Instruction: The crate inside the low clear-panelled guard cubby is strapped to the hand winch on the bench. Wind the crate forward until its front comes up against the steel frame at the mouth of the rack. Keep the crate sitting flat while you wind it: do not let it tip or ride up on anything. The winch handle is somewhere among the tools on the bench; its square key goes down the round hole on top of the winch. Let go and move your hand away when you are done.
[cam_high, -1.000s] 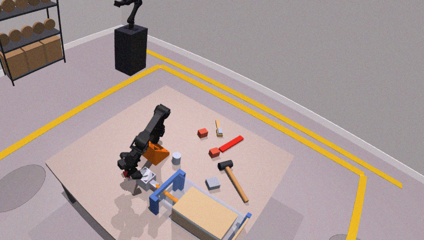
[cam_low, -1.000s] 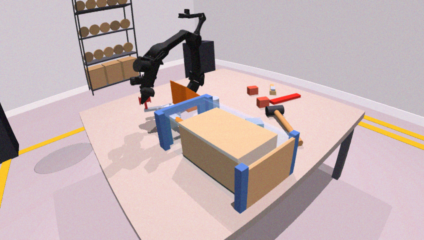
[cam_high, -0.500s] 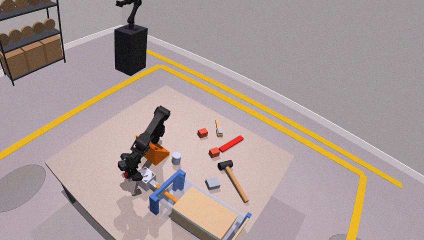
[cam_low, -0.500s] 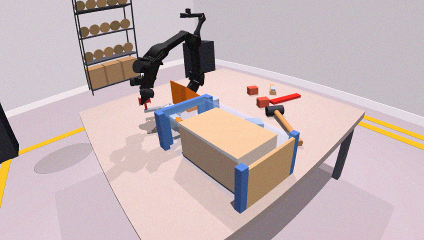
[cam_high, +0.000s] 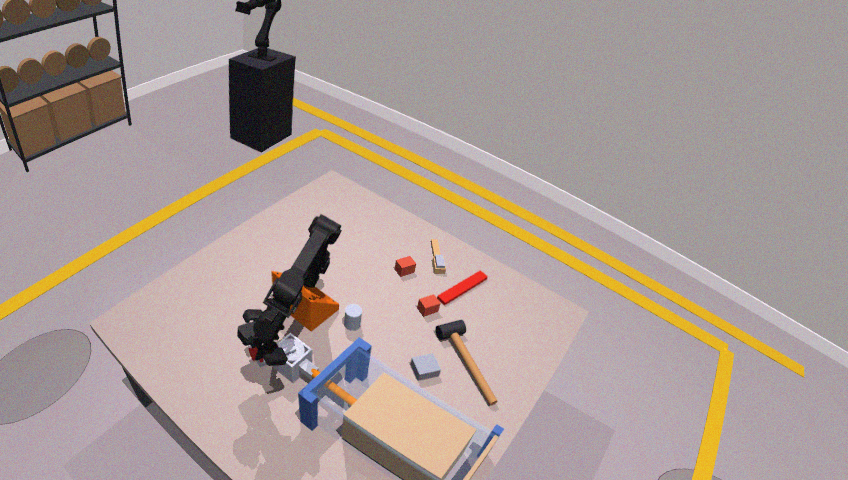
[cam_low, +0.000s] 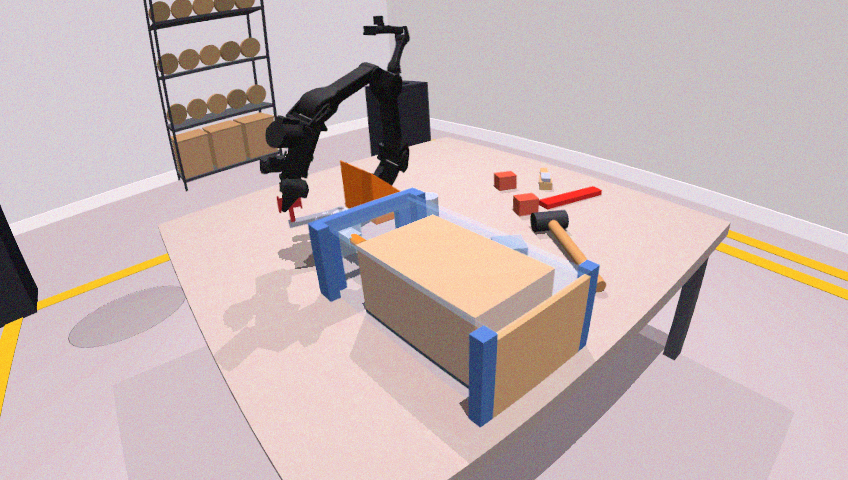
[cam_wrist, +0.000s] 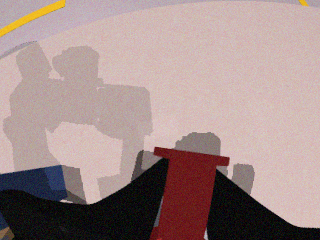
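Now: the winch handle 5 cm to the left of my gripper tip, 3 cm below it and 2 cm ahead of it. From my gripper tip the other things lie so: red knob (2 cm to the left, 1 cm ahead); grey hand winch (10 cm to the left, 10 cm below, 3 cm ahead); blue steel frame (20 cm ahead, 10 cm to the left, 3 cm below).
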